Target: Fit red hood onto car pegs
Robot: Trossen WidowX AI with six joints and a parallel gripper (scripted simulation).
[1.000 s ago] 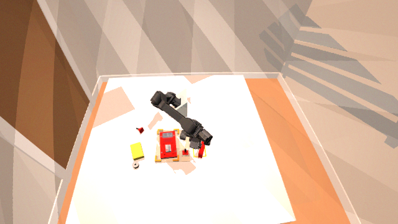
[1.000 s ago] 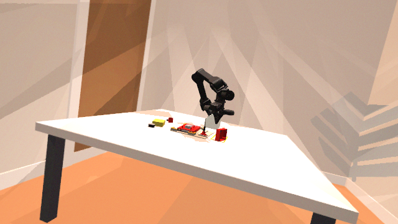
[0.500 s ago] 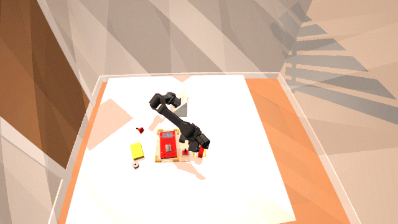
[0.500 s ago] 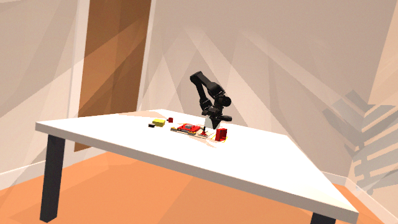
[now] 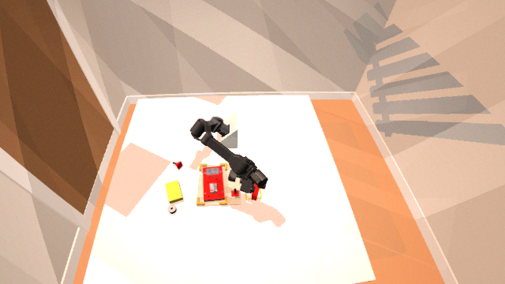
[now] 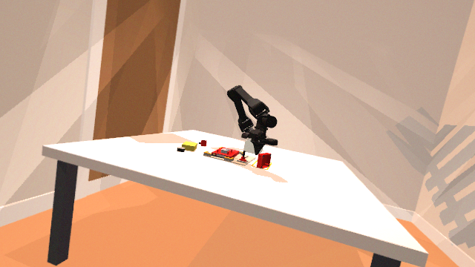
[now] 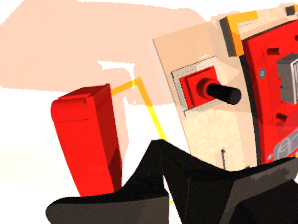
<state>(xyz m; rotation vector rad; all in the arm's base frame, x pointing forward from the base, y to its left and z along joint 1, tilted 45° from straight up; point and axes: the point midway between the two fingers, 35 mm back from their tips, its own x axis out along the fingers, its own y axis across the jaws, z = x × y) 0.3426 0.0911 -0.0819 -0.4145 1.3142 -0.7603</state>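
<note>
The red hood is 40 mm to the left of my gripper tip, 20 mm below it and 10 mm ahead of it. Also, from my gripper tip: yellow block 380 mm to the right, 40 mm below, 10 mm ahead.
</note>
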